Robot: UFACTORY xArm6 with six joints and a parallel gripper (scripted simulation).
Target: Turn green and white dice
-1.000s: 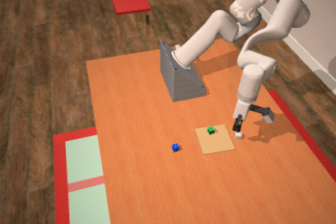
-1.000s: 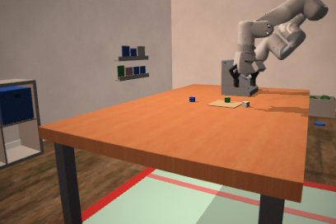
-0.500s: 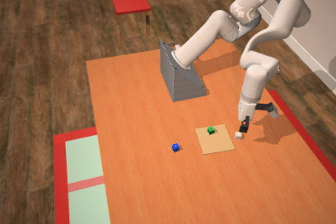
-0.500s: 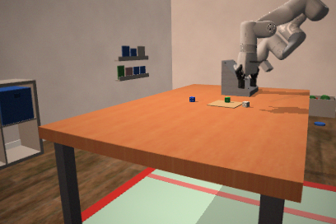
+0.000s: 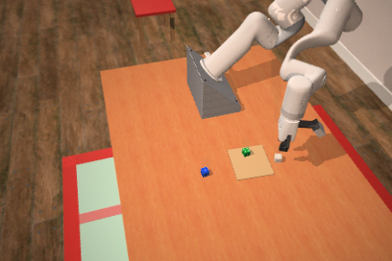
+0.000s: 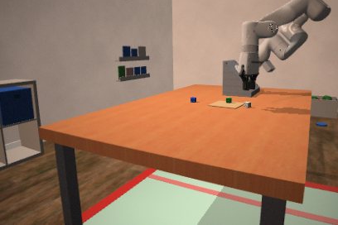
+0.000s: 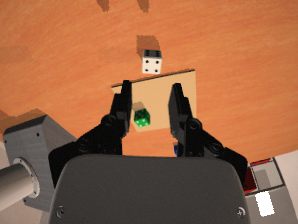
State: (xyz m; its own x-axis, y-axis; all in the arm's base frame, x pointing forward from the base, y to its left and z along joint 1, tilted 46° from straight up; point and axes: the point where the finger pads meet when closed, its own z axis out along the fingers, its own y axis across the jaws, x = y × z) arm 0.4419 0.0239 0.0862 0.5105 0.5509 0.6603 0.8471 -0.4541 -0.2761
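The white die is 90 mm below my hand. Also, from my hand: tan mat 30 mm behind, 100 mm to the right, 100 mm below; green die 70 mm behind, 100 mm to the right, 90 mm below; blue die 50 mm behind, 280 mm to the right, 90 mm below.
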